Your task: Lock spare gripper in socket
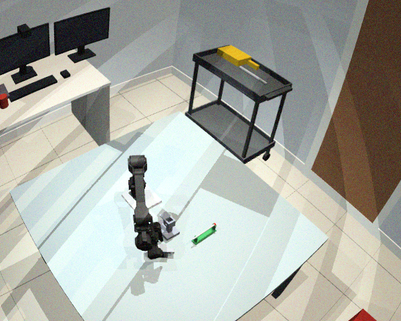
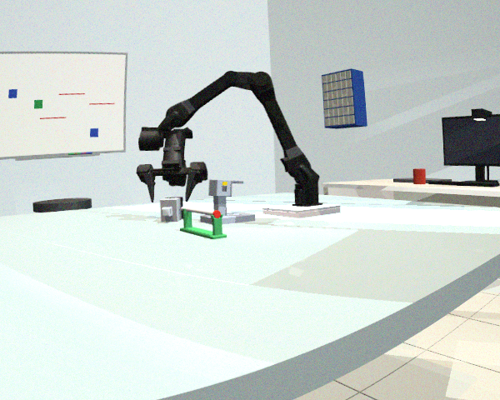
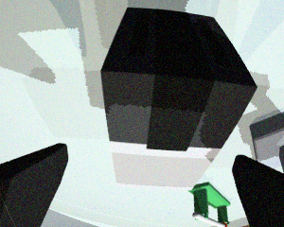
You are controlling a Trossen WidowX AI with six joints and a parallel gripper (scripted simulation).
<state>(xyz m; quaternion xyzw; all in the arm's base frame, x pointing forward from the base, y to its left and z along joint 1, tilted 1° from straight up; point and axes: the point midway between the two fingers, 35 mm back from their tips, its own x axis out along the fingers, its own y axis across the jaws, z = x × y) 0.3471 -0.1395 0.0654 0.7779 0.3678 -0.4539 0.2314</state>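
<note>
The spare gripper lies 2 cm below my gripper tip. Also, from my gripper tip: grey mount (10 cm behind, 12 cm to the left); then green cradle (4 cm ahead, 24 cm to the left, 3 cm below).
</note>
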